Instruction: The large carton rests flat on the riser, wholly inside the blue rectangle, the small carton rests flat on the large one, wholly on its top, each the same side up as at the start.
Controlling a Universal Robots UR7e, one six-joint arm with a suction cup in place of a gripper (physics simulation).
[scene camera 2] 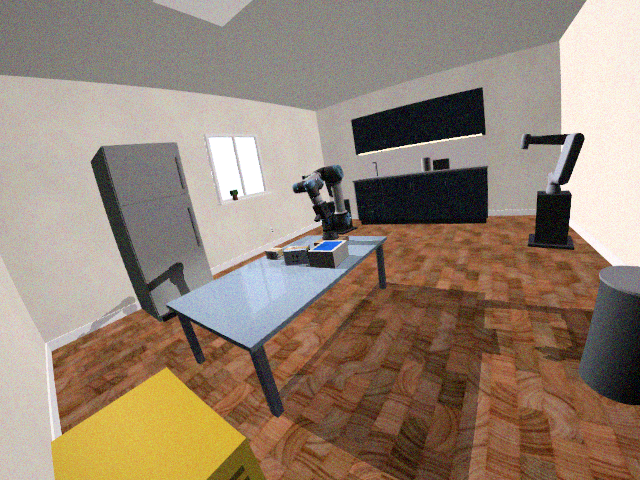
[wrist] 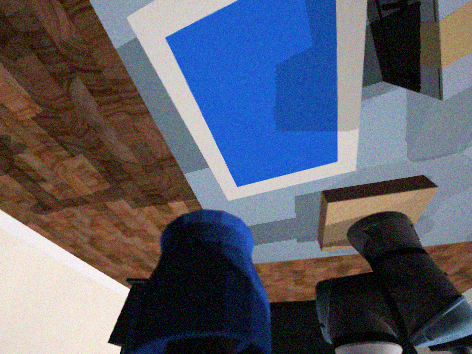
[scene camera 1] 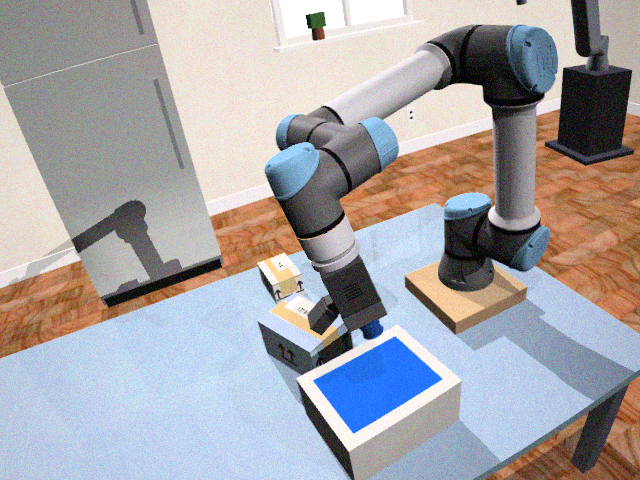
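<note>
On the table rest a small carton [scene camera 1: 280, 276] and a large carton [scene camera 1: 285, 330]. The wrist view also shows the large carton [wrist: 417, 52], while the small carton is out of frame in the wrist view. My suction cup [wrist: 205, 284] holds nothing.
</note>
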